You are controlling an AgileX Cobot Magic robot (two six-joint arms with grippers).
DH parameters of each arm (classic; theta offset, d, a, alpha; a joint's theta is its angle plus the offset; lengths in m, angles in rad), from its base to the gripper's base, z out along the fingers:
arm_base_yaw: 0 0.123 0 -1.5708
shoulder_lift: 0.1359 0 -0.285 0
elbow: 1.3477 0 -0.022 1.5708
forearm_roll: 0 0.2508 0 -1.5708
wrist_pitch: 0 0 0.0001 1.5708
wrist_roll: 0 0.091 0 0
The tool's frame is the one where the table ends.
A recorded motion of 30 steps. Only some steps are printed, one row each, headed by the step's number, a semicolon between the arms.
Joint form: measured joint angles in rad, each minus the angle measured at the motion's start. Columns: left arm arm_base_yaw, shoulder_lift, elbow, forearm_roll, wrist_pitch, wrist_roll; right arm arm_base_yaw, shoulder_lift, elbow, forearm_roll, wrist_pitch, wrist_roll.
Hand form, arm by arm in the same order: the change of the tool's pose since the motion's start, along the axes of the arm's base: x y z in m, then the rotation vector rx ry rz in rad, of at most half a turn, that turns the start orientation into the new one. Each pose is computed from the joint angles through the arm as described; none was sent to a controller.
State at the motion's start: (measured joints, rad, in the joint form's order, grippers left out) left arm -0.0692 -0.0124 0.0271 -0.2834 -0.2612 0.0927; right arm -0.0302 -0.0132 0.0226 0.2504 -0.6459 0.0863
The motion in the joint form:
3: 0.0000 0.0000 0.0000 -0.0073 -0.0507 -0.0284; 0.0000 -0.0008 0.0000 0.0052 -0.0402 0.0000
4: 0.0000 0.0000 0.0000 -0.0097 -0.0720 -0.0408; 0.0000 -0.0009 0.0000 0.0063 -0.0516 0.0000
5: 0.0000 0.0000 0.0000 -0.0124 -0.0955 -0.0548; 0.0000 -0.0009 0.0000 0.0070 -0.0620 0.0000
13: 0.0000 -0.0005 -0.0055 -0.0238 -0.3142 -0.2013; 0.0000 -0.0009 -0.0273 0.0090 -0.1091 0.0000
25: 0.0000 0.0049 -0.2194 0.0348 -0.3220 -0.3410; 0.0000 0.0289 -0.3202 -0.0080 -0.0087 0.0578
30: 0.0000 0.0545 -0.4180 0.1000 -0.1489 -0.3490; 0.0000 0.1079 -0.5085 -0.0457 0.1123 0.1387
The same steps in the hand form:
3: -0.0015 0.0015 0.0041 -0.0384 -0.0484 0.0041; -0.0026 -0.0009 0.0026 0.0048 -0.0399 -0.0096
4: -0.0022 0.0022 0.0058 -0.0541 -0.0688 0.0055; -0.0033 -0.0012 0.0033 0.0058 -0.0510 -0.0124
5: -0.0030 0.0029 0.0076 -0.0718 -0.0915 0.0066; -0.0040 -0.0014 0.0039 0.0064 -0.0611 -0.0150
13: -0.0133 0.0093 0.0255 -0.2310 -0.3144 -0.0032; -0.0102 -0.0021 0.0151 0.0074 -0.1341 -0.0266
25: -0.0405 0.0086 0.0926 -0.3043 -0.5375 -0.1012; -0.0416 0.0015 0.0954 0.0208 -0.3090 0.0396
30: -0.0535 0.0038 0.1398 -0.2416 -0.5158 -0.1345; -0.0499 0.0057 0.1416 0.0303 -0.3094 0.1161

